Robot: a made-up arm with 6 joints. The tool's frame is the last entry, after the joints. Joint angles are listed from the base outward.
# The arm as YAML. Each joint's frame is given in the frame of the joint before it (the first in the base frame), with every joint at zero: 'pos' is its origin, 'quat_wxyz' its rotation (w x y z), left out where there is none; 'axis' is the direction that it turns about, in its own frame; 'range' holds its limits. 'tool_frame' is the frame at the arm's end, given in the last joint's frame.
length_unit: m
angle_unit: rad
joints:
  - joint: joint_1
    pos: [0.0, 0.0, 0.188]
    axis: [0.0, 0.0, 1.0]
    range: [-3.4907, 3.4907]
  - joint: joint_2
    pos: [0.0, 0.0, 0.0]
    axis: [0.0, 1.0, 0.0]
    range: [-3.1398, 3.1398]
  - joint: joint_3
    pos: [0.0, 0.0, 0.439]
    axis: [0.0, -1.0, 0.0]
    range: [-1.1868, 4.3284]
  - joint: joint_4
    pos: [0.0, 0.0, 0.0]
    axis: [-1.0, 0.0, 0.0]
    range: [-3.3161, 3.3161]
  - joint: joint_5
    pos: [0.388, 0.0, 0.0]
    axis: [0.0, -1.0, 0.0]
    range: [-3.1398, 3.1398]
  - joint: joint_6
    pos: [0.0, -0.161, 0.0]
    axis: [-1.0, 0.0, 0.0]
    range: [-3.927, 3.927]
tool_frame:
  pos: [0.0, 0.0, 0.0]
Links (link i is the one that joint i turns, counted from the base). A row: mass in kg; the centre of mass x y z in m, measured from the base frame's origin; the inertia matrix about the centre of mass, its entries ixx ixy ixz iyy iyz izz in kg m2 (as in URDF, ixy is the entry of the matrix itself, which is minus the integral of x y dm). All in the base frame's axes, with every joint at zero. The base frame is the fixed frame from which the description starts. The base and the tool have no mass.
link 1: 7.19; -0.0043 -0.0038 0.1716; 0.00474 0 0 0.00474 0 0.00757
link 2: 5.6; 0.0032 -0.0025 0.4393; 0.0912 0 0 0.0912 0 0.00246
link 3: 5.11; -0.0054 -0.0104 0.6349; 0.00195 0 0 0.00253 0 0.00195
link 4: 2.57; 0.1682 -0.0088 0.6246; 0.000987 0 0 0.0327 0 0.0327
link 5: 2.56; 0.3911 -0.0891 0.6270; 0.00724 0 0 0.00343 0 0.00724
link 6: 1.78; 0.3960 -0.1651 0.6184; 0.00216 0 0 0.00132 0 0.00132
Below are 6 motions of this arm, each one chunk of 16 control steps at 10 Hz.
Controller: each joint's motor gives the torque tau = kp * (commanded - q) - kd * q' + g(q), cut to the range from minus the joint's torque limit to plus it. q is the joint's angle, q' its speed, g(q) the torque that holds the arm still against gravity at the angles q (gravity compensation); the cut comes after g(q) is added. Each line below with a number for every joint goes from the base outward.
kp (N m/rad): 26 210 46 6.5 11 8.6
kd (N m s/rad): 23 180 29 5.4 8 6.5
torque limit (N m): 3.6 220 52 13 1.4 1.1
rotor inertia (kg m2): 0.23 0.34 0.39 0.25 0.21 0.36
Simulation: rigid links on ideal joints. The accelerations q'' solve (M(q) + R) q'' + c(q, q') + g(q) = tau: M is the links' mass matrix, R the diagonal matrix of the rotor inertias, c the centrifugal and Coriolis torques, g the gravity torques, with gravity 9.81 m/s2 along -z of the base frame. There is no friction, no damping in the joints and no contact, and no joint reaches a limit. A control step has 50 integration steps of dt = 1/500 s. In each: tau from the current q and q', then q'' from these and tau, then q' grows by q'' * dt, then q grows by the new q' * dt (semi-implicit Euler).
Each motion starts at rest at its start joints. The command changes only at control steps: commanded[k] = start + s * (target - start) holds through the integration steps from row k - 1 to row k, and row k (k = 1, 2, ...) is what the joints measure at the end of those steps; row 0 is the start. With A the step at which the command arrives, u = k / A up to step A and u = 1 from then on. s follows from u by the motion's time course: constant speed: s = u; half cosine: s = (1 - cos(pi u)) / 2; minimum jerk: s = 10 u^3 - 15 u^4 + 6 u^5; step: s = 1 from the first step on.
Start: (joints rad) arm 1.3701 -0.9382 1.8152 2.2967 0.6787 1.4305
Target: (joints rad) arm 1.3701 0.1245 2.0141 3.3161 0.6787 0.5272
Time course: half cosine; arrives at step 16
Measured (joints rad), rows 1 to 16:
1: 1.3701 -0.9373 1.8159 2.2970 0.6787 1.4299
2: 1.3703 -0.9337 1.8182 2.2989 0.6787 1.4270
3: 1.3706 -0.9256 1.8225 2.3041 0.6786 1.4202
4: 1.3712 -0.9114 1.8286 2.3143 0.6785 1.4078
5: 1.3720 -0.8902 1.8366 2.3309 0.6785 1.3889
6: 1.3729 -0.8613 1.8463 2.3548 0.6784 1.3628
7: 1.3740 -0.8247 1.8572 2.3866 0.6783 1.3294
8: 1.3750 -0.7806 1.8693 2.4262 0.6782 1.2891
9: 1.3759 -0.7297 1.8819 2.4732 0.6781 1.2424
10: 1.3767 -0.6732 1.8948 2.5268 0.6780 1.1904
11: 1.3772 -0.6124 1.9076 2.5858 0.6780 1.1345
12: 1.3774 -0.5490 1.9198 2.6488 0.6779 1.0762
13: 1.3771 -0.4848 1.9311 2.7140 0.6780 1.0174
14: 1.3765 -0.4217 1.9412 2.7795 0.6780 0.9598
15: 1.3754 -0.3617 1.9496 2.8433 0.6781 0.9053
16: 1.3740 -0.3068 1.9561 2.9034 0.6783 0.8557

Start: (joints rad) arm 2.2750 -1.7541 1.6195 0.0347 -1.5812 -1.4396
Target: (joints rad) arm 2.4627 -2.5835 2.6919 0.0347 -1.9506 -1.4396
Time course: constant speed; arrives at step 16
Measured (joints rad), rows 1 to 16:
1: 2.2752 -1.7578 1.6243 0.0303 -1.5835 -1.4396
2: 2.2759 -1.7667 1.6376 0.0241 -1.5886 -1.4396
3: 2.2773 -1.7805 1.6593 0.0185 -1.5960 -1.4396
4: 2.2796 -1.7987 1.6883 0.0141 -1.6056 -1.4396
5: 2.2828 -1.8209 1.7235 0.0110 -1.6169 -1.4397
6: 2.2870 -1.8465 1.7639 0.0090 -1.6297 -1.4397
7: 2.2921 -1.8752 1.8087 0.0078 -1.6439 -1.4398
8: 2.2982 -1.9067 1.8572 0.0074 -1.6593 -1.4398
9: 2.3052 -1.9406 1.9087 0.0074 -1.6757 -1.4398
10: 2.3130 -1.9766 1.9628 0.0078 -1.6930 -1.4399
11: 2.3215 -2.0144 2.0190 0.0085 -1.7110 -1.4399
12: 2.3309 -2.0540 2.0769 0.0093 -1.7297 -1.4400
13: 2.3408 -2.0949 2.1364 0.0103 -1.7490 -1.4400
14: 2.3514 -2.1372 2.1971 0.0113 -1.7688 -1.4401
15: 2.3624 -2.1807 2.2589 0.0124 -1.7890 -1.4401
16: 2.3737 -2.2251 2.3215 0.0135 -1.8096 -1.4401

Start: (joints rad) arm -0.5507 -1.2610 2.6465 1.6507 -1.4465 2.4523
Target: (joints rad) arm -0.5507 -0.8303 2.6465 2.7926 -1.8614 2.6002
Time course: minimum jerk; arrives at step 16
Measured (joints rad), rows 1 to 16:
1: -0.5507 -1.2609 2.6465 1.6509 -1.4466 2.4523
2: -0.5506 -1.2603 2.6467 1.6521 -1.4473 2.4525
3: -0.5504 -1.2583 2.6472 1.6564 -1.4494 2.4531
4: -0.5500 -1.2542 2.6479 1.6659 -1.4540 2.4544
5: -0.5493 -1.2470 2.6487 1.6831 -1.4619 2.4568
6: -0.5484 -1.2363 2.6497 1.7097 -1.4738 2.4606
7: -0.5474 -1.2216 2.6507 1.7469 -1.4899 2.4658
8: -0.5464 -1.2030 2.6515 1.7948 -1.5101 2.4725
9: -0.5455 -1.1809 2.6522 1.8527 -1.5341 2.4806
10: -0.5449 -1.1560 2.6525 1.9192 -1.5610 2.4899
11: -0.5445 -1.1291 2.6524 1.9918 -1.5897 2.4999
12: -0.5446 -1.1013 2.6519 2.0678 -1.6191 2.5104
13: -0.5451 -1.0737 2.6511 2.1442 -1.6479 2.5207
14: -0.5459 -1.0474 2.6498 2.2181 -1.6749 2.5306
15: -0.5471 -1.0232 2.6484 2.2869 -1.6994 2.5397
16: -0.5483 -1.0014 2.6469 2.3492 -1.7209 2.5478

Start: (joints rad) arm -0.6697 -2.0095 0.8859 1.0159 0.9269 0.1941
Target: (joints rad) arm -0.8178 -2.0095 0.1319 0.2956 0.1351 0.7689
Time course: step
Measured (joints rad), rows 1 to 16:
1: -0.6755 -2.0177 0.8111 0.9790 0.8996 0.2135
2: -0.6872 -2.0178 0.7138 0.9089 0.8191 0.2667
3: -0.7003 -2.0158 0.6244 0.8354 0.7288 0.3297
4: -0.7132 -2.0137 0.5471 0.7676 0.6496 0.3875
5: -0.7253 -2.0120 0.4816 0.7074 0.5810 0.4382
6: -0.7364 -2.0107 0.4263 0.6547 0.5216 0.4822
7: -0.7464 -2.0097 0.3797 0.6086 0.4700 0.5204
8: -0.7553 -2.0090 0.3405 0.5685 0.4254 0.5535
9: -0.7632 -2.0085 0.3075 0.5335 0.3867 0.5822
10: -0.7701 -2.0082 0.2797 0.5030 0.3531 0.6071
11: -0.7762 -2.0080 0.2563 0.4764 0.3241 0.6286
12: -0.7815 -2.0079 0.2366 0.4532 0.2989 0.6473
13: -0.7861 -2.0078 0.2201 0.4331 0.2770 0.6635
14: -0.7901 -2.0078 0.2061 0.4155 0.2581 0.6776
15: -0.7936 -2.0078 0.1944 0.4002 0.2417 0.6898
16: -0.7966 -2.0079 0.1845 0.3868 0.2275 0.7003

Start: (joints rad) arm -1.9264 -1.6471 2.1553 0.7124 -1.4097 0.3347
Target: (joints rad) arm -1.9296 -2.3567 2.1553 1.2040 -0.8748 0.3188
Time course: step
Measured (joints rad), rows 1 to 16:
1: -1.9272 -1.7078 2.1243 0.7174 -1.3755 0.3330
2: -1.9278 -1.7786 2.1226 0.7561 -1.3107 0.3311
3: -1.9280 -1.8438 2.1285 0.8074 -1.2526 0.3296
4: -1.9281 -1.9023 2.1353 0.8578 -1.2021 0.3283
5: -1.9283 -1.9542 2.1412 0.9032 -1.1584 0.3272
6: -1.9284 -2.0002 2.1461 0.9431 -1.1206 0.3262
7: -1.9285 -2.0409 2.1500 0.9777 -1.0878 0.3253
8: -1.9287 -2.0770 2.1530 1.0077 -1.0594 0.3246
9: -1.9287 -2.1090 2.1553 1.0337 -1.0348 0.3239
10: -1.9288 -2.1372 2.1570 1.0563 -1.0134 0.3233
11: -1.9289 -2.1623 2.1583 1.0758 -0.9949 0.3228
12: -1.9289 -2.1845 2.1592 1.0927 -0.9789 0.3223
13: -1.9289 -2.2041 2.1599 1.1074 -0.9650 0.3219
14: -1.9289 -2.2215 2.1602 1.1201 -0.9530 0.3215
15: -1.9290 -2.2369 2.1604 1.1312 -0.9426 0.3212
16: -1.9290 -2.2506 2.1605 1.1408 -0.9335 0.3209

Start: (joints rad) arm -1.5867 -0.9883 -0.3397 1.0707 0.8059 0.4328
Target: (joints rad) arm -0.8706 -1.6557 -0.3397 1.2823 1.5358 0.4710
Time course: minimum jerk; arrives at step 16
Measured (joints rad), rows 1 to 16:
1: -1.5866 -0.9884 -0.3397 1.0707 0.8061 0.4328
2: -1.5859 -0.9894 -0.3399 1.0710 0.8073 0.4328
3: -1.5833 -0.9925 -0.3404 1.0718 0.8110 0.4330
4: -1.5777 -0.9991 -0.3411 1.0736 0.8190 0.4333
5: -1.5675 -1.0104 -0.3419 1.0770 0.8329 0.4339
6: -1.5519 -1.0273 -0.3428 1.0823 0.8537 0.4348
7: -1.5301 -1.0503 -0.3436 1.0898 0.8819 0.4361
8: -1.5022 -1.0793 -0.3441 1.0997 0.9175 0.4378
9: -1.4686 -1.1138 -0.3443 1.1118 0.9596 0.4399
10: -1.4302 -1.1527 -0.3441 1.1259 1.0069 0.4423
11: -1.3881 -1.1946 -0.3434 1.1413 1.0575 0.4449
12: -1.3439 -1.2378 -0.3423 1.1572 1.1093 0.4476
13: -1.2991 -1.2805 -0.3409 1.1729 1.1600 0.4503
14: -1.2552 -1.3212 -0.3393 1.1875 1.2078 0.4529
15: -1.2136 -1.3586 -0.3377 1.2005 1.2509 0.4554
16: -1.1751 -1.3921 -0.3363 1.2116 1.2889 0.4575

